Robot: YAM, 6 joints.
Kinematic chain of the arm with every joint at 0, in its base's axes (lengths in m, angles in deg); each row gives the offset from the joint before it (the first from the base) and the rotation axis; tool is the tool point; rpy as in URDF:
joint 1: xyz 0 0 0.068 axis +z
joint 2: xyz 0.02 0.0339 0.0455 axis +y
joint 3: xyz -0.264 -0.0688 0 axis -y
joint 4: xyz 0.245 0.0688 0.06 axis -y
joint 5: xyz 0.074 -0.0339 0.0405 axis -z
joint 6: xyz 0.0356 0 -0.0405 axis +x
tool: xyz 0 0 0 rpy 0 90 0
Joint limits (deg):
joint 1: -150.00..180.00
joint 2: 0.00..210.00
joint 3: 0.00..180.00
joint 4: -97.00..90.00
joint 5: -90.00..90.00
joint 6: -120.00..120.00
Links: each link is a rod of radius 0.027 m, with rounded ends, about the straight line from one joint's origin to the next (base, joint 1, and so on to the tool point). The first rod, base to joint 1, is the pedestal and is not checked.
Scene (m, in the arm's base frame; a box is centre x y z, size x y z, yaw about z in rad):
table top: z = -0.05
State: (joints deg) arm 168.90 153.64 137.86 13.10 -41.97 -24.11
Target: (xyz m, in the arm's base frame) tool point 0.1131 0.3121 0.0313
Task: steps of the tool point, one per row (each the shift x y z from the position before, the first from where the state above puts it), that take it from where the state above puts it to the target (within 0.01 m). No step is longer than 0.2 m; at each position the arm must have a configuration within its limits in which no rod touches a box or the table.
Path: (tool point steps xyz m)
1: 0.0570 0.1429 -0.0352
2: 0.0964 0.1146 -0.0345
3: 0.1228 0.0750 -0.0320
4: 0.1332 0.0297 -0.0288
5: 0.1267 -0.0146 -0.0240
6: 0.1055 -0.0519 -0.0187
7: 0.0737 -0.0775 -0.0126

